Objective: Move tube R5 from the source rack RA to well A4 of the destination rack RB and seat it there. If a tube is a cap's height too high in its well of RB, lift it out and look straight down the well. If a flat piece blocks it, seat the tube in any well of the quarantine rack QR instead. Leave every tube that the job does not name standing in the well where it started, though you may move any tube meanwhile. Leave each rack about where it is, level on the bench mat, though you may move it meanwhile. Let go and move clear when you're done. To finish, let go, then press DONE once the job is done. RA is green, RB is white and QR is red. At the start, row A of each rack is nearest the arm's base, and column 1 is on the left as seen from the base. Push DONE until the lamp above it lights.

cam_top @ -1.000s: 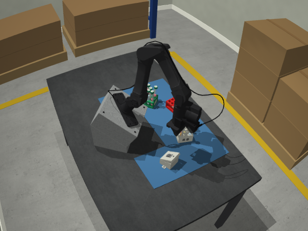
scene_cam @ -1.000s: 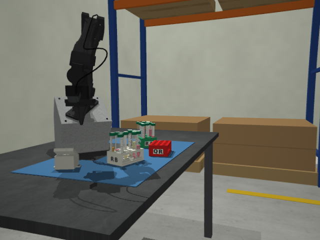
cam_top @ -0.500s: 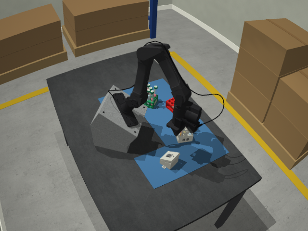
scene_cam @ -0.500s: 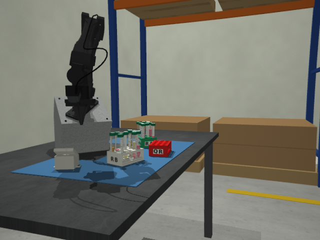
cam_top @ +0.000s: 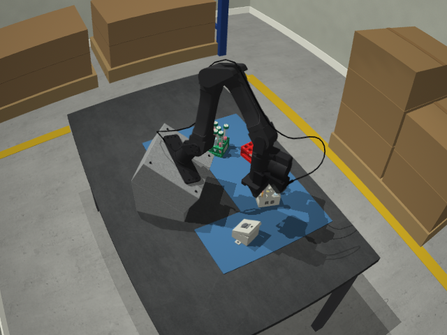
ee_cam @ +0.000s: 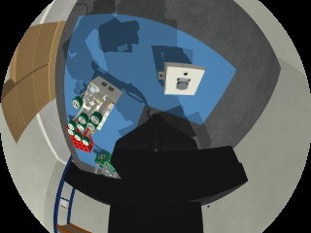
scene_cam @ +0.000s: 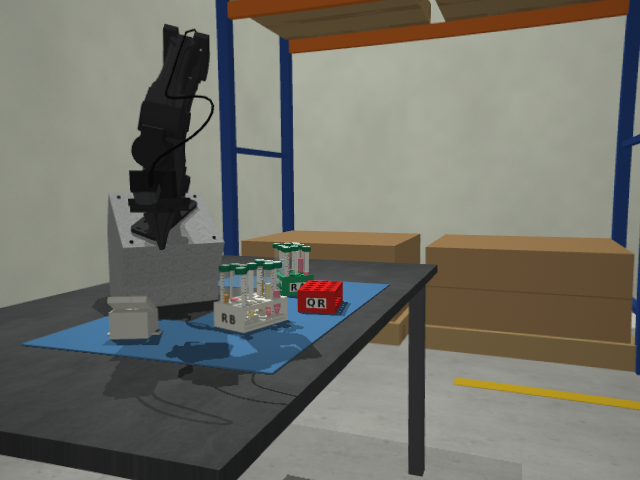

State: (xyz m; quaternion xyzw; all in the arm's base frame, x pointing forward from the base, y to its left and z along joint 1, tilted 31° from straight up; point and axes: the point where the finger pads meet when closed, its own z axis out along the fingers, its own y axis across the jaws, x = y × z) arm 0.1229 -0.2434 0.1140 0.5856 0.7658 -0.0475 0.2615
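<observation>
The grey done button box lies 50 mm behind my hand, 20 mm to the right of it and 120 mm below it. Round my hand: red rack QR (270 mm ahead, 250 mm to the left, 140 mm below); then green rack RA (160 mm ahead, 430 mm to the left, 140 mm below); then white rack RB (150 mm ahead, 80 mm to the left, 140 mm below).
</observation>
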